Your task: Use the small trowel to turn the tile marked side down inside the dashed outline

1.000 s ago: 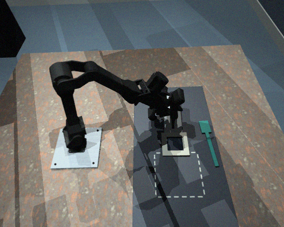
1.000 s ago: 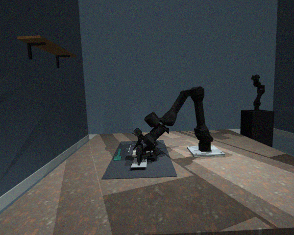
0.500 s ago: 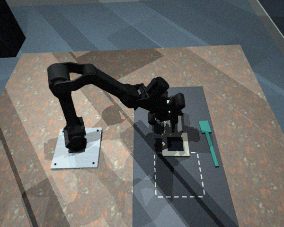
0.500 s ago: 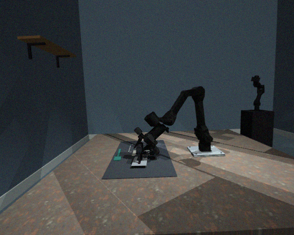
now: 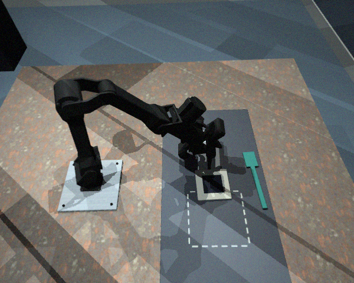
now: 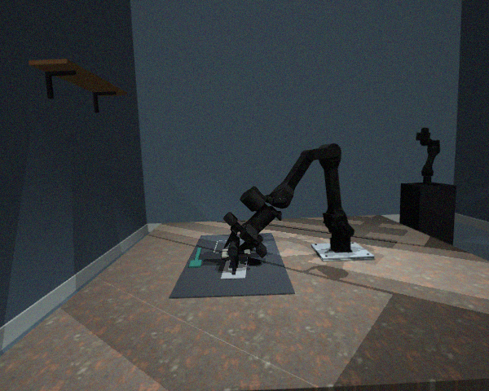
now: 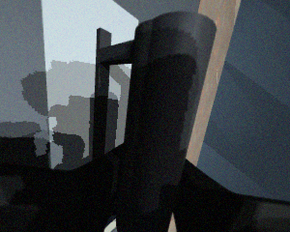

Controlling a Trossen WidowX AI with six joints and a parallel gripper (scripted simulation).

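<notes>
Right now the tile is 30 mm behind my gripper tip, 110 mm to the right of it and 40 mm below it. From my gripper tip the other things lie so: dark trowel (30 mm behind, 10 mm below); grey mat (20 mm behind, 90 mm to the right, 70 mm below); green spatula-shaped tool (120 mm ahead, 70 mm to the right, 50 mm below).
</notes>
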